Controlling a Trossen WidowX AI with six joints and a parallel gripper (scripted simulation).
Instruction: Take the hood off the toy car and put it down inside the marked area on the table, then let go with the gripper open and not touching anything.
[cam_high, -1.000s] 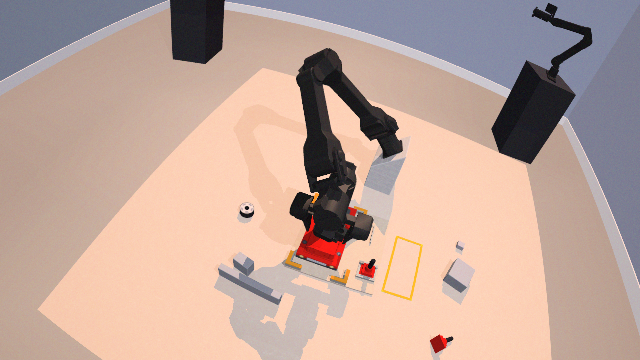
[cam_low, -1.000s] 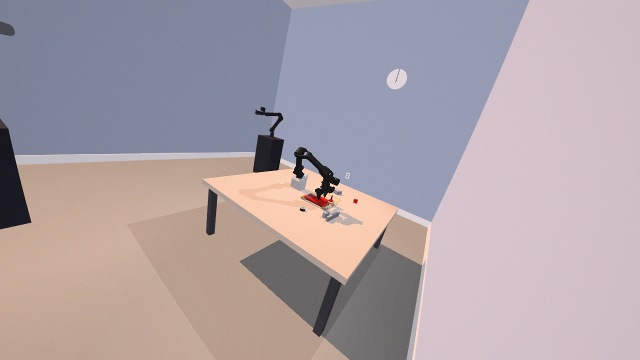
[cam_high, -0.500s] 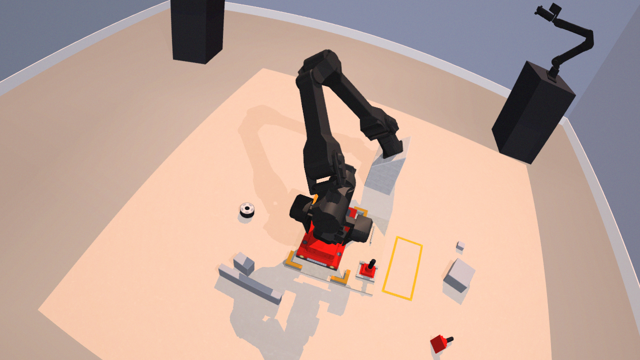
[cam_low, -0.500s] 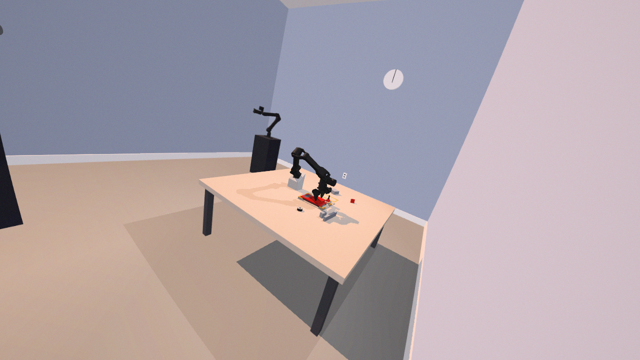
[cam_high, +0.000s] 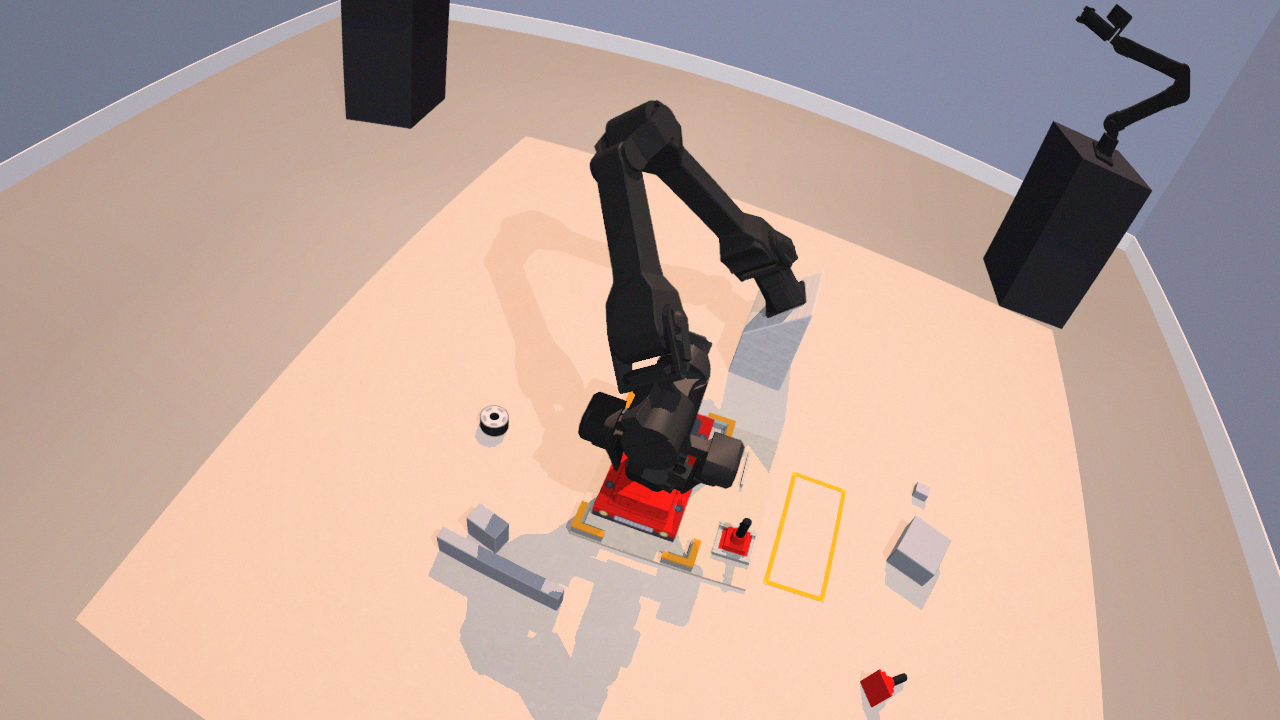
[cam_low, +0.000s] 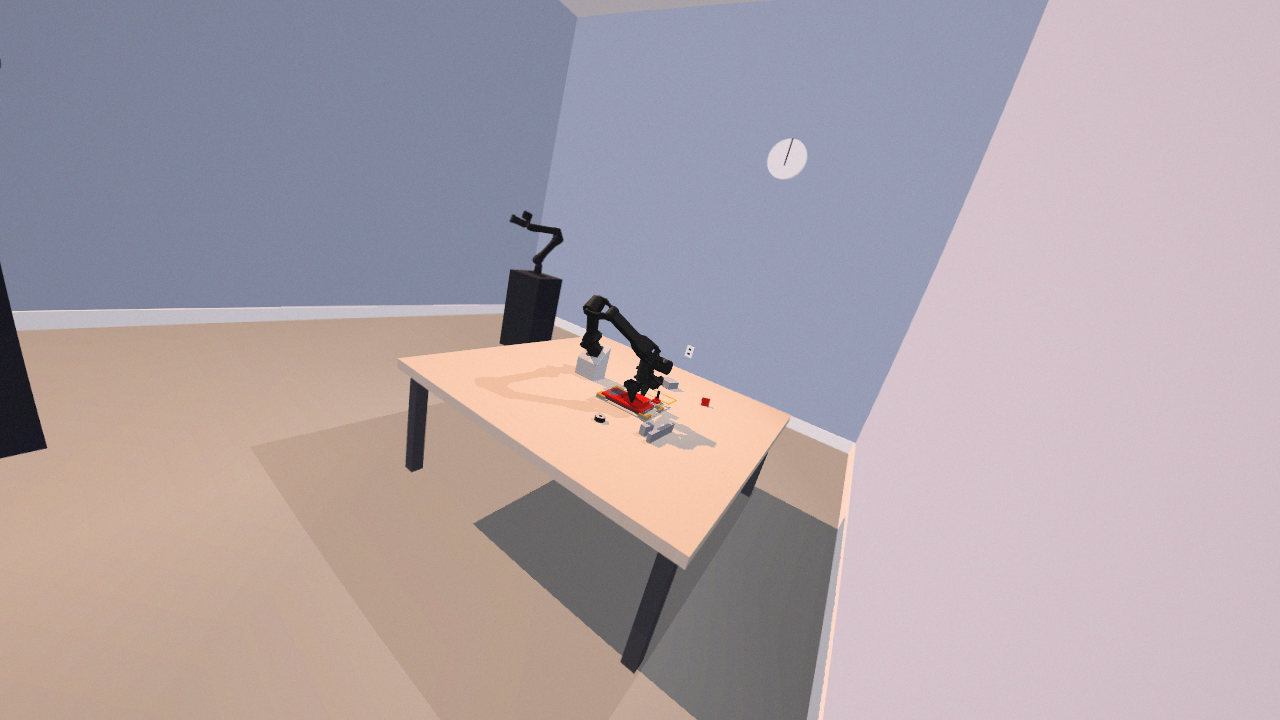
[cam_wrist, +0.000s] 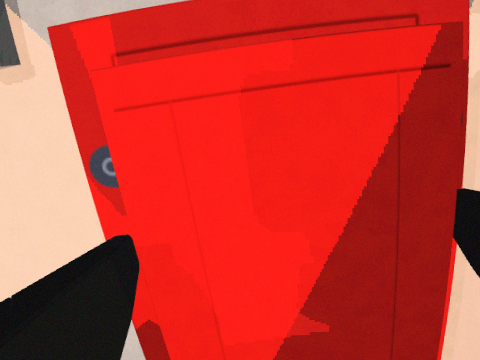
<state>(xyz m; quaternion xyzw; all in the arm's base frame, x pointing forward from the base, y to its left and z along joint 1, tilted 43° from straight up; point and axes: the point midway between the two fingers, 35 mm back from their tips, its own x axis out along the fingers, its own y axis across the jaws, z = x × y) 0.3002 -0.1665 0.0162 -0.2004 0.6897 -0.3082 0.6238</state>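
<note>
My gripper tip is now 1 cm below the red hood. The rest, counted from my gripper tip: black wheel: 22 cm to the right, 4 cm behind, 3 cm below.
</note>
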